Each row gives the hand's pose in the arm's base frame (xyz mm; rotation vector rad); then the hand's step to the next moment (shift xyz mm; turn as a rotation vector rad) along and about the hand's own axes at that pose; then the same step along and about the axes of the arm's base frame.
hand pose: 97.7 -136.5 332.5 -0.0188 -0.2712 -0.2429
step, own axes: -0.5 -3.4 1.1 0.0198 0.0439 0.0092
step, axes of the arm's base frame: -1.6 -3.1 0.9 0.0266 0.0384 0.0148
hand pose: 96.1 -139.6 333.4 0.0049 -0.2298 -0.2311
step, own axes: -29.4 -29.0 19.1 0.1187 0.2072 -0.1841
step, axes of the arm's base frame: -38.7 -21.1 11.1 0.2010 0.1707 -0.1461
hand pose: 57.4 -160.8 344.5 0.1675 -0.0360 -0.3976
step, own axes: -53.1 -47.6 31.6 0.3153 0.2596 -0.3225
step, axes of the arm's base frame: -69.3 -27.5 23.0 0.4116 0.1635 -0.2732
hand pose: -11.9 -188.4 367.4 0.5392 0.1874 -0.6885
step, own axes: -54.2 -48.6 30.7 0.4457 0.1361 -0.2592
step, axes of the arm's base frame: -73.1 -17.5 24.4 0.4304 -0.0216 -0.3141
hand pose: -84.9 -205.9 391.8 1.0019 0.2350 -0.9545
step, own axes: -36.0 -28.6 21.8 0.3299 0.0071 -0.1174
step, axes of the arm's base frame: -48.5 -2.3 15.1 0.2286 -0.0932 -0.2484
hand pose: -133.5 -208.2 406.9 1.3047 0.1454 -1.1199
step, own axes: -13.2 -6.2 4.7 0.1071 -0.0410 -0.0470
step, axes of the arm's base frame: -13.4 4.6 5.9 0.0476 -0.0167 -0.1132
